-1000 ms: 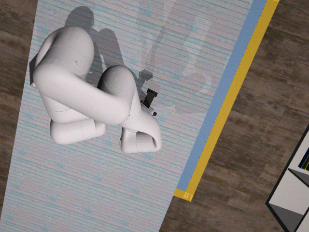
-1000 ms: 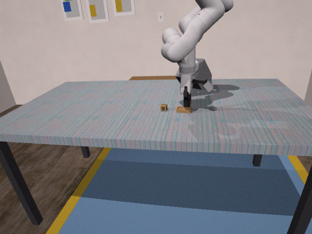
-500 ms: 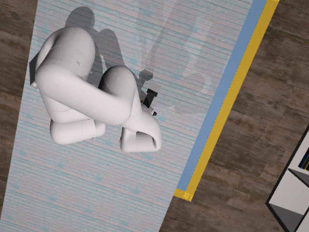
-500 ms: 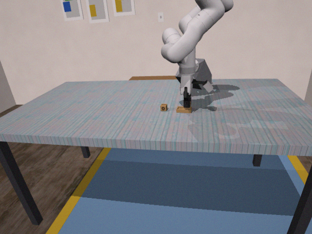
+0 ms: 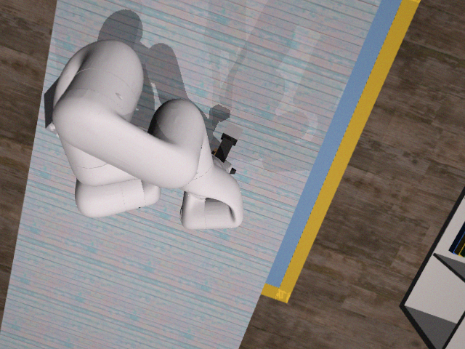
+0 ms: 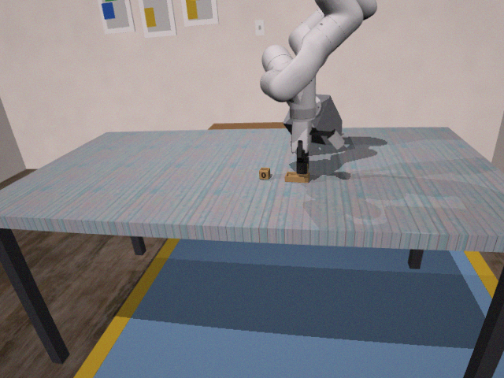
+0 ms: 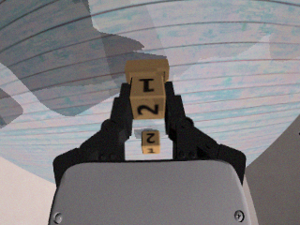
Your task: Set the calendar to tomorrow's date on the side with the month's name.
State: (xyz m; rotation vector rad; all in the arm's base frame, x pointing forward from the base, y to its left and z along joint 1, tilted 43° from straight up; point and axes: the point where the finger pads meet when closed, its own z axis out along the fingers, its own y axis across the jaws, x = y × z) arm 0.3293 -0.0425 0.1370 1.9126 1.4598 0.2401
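My hand is 10 mm past the wooden calendar tray, 10 mm to the left of it and 40 mm above it. Also, from my hand: wooden digit cube (50 mm behind, 110 mm to the right, 40 mm below).
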